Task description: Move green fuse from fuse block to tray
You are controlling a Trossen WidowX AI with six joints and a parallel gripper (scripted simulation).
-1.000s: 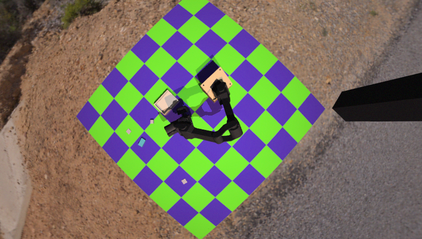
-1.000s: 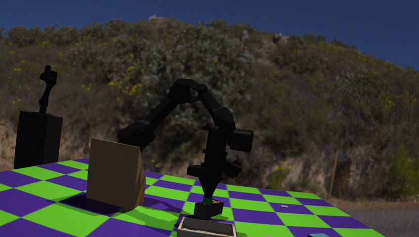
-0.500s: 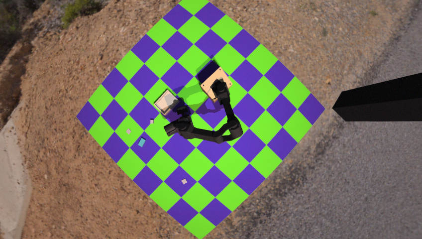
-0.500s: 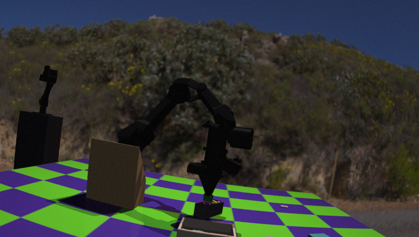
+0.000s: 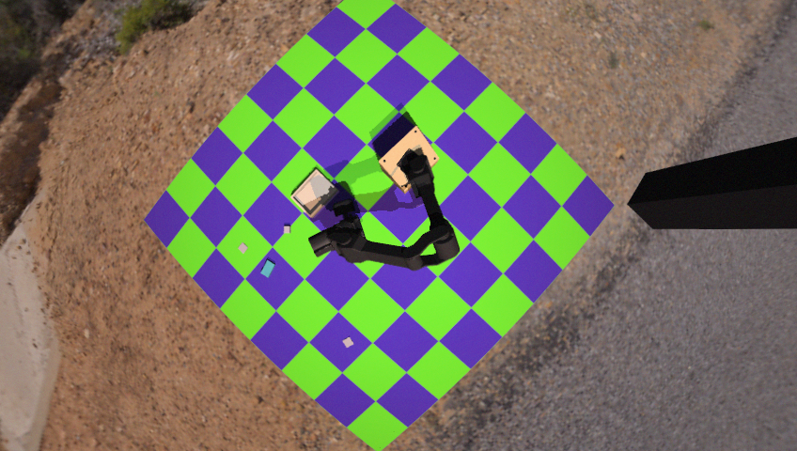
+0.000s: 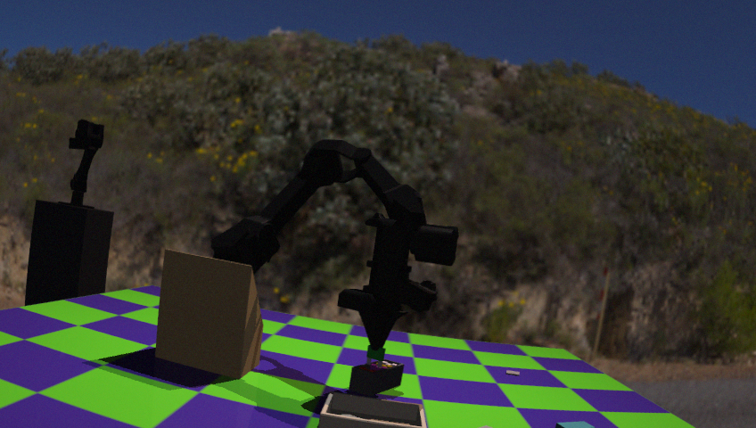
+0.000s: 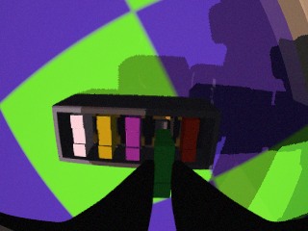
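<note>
My gripper tip is 1 cm past the cream tray, 19 cm to the left of it and 7 cm above it. From my gripper tip the other things lie so: cyan block 30 cm ahead, 17 cm to the right, 6 cm below; green fuse 1 cm below.
</note>
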